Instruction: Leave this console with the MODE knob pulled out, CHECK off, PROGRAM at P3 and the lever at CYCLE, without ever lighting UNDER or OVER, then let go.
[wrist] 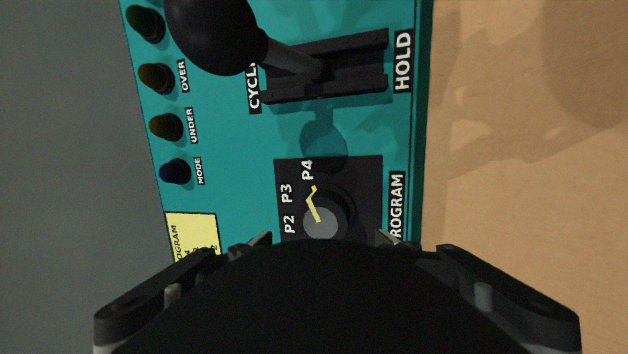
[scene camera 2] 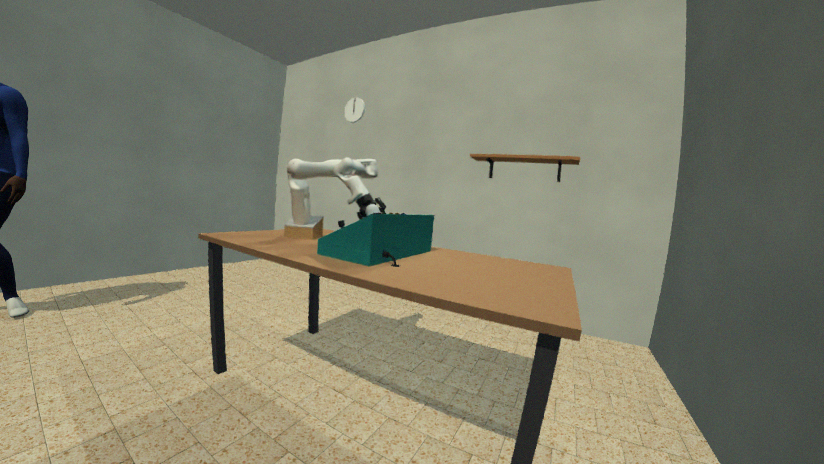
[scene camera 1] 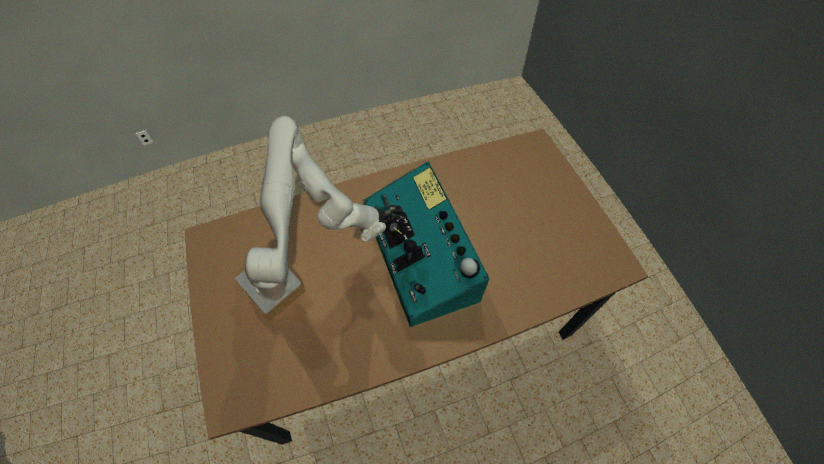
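Observation:
The teal console (scene camera 1: 441,293) (scene camera 2: 345,244) (wrist: 235,140) stands on the table. My gripper (scene camera 1: 392,219) (wrist: 322,242) is open, with its fingertips on either side of the grey-topped PROGRAM knob (wrist: 321,222) in the wrist view. The knob's yellow pointer aims close to P4, on the P3 side. The black ball lever (scene camera 1: 409,246) (wrist: 215,35) has its shaft foot near the middle of its slot. The UNDER lamp (wrist: 166,126), OVER lamp (wrist: 156,77) and blue MODE lamp (wrist: 175,171) look unlit. A small black control (scene camera 1: 419,288) has an unreadable label. I cannot make out the MODE knob's position.
A green lamp (scene camera 1: 460,250) (wrist: 145,22) looks dark. A white dome (scene camera 1: 469,266) stands at the console's corner. A yellow note (scene camera 1: 429,188) (wrist: 192,232) is on the panel. The brown table (scene camera 1: 565,230) (scene camera 2: 490,285) carries the arm's base (scene camera 1: 268,291). A person (scene camera 2: 12,132) stands at the far left.

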